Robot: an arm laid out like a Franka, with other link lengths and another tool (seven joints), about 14 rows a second.
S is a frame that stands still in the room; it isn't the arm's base.
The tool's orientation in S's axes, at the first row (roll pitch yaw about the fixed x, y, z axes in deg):
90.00 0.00 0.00
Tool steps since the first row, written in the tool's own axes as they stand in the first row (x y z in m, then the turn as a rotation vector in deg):
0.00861 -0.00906 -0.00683 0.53 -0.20 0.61
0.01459 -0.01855 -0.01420 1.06 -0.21 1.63
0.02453 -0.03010 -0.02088 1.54 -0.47 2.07
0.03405 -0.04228 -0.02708 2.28 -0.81 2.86
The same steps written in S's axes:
0.00861 0.00683 -0.00906 0.53 -0.61 -0.20
0.01459 0.01420 -0.01855 1.06 -1.63 -0.21
0.02453 0.02088 -0.03010 1.54 -2.07 -0.47
0.03405 0.02708 -0.04228 2.28 -2.86 -0.81

